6 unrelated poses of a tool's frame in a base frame.
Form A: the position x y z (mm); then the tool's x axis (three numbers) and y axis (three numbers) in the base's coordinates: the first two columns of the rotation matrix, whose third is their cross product.
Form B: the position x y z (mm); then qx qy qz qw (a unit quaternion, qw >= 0). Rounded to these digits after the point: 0 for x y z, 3 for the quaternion.
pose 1, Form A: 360, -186, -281, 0.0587, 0.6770, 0.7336, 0.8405, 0.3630, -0.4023
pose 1, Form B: 360, -186, -281, -0.558, -0.680, -0.087, 0.467
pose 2, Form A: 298, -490, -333, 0.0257, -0.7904, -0.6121, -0.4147, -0.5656, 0.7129
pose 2, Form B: 298, -490, -333, 0.695, -0.433, -0.547, 0.172
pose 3, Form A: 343, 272, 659, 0.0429, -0.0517, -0.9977, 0.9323, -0.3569, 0.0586
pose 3, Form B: 343, 272, 659, 0.585, 0.377, -0.580, 0.424
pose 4, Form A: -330, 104, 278, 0.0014, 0.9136, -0.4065, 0.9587, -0.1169, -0.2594
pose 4, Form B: -330, 104, 278, 0.706, 0.663, -0.245, 0.046
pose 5, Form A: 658, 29, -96, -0.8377, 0.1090, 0.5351, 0.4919, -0.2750, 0.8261
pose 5, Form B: 658, 29, -96, -0.255, -0.589, -0.757, 0.127
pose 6, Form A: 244, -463, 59, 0.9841, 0.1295, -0.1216, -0.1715, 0.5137, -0.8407
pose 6, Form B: 244, -463, 59, -0.485, 0.022, 0.087, 0.870
